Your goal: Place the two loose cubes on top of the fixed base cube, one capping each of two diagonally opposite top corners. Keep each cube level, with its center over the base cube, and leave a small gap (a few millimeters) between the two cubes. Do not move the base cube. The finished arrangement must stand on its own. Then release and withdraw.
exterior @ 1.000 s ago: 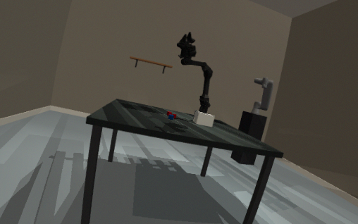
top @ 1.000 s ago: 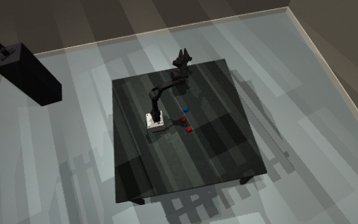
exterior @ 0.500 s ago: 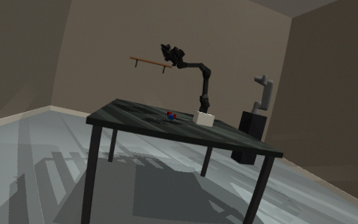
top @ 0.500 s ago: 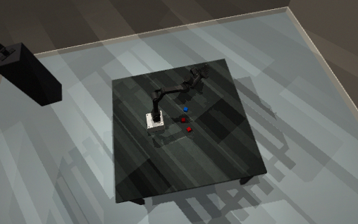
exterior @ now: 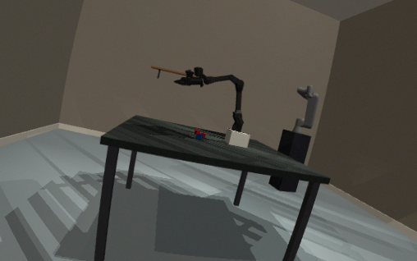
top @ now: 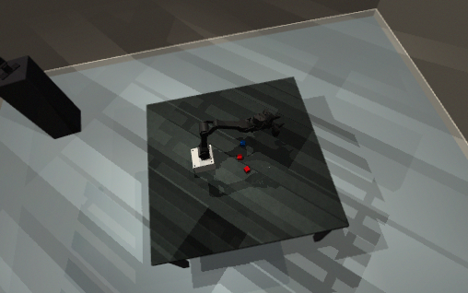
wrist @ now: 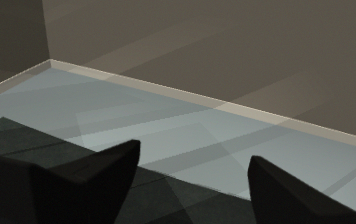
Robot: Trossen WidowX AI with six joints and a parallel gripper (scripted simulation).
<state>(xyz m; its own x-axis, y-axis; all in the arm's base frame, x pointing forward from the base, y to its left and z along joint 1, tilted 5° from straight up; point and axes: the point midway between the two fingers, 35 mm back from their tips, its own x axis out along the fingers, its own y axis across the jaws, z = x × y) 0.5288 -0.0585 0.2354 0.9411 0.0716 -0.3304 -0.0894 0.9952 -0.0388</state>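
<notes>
My gripper tip is 25 cm past the blue cube, 11 cm to the right of it and 35 cm above it.
</notes>
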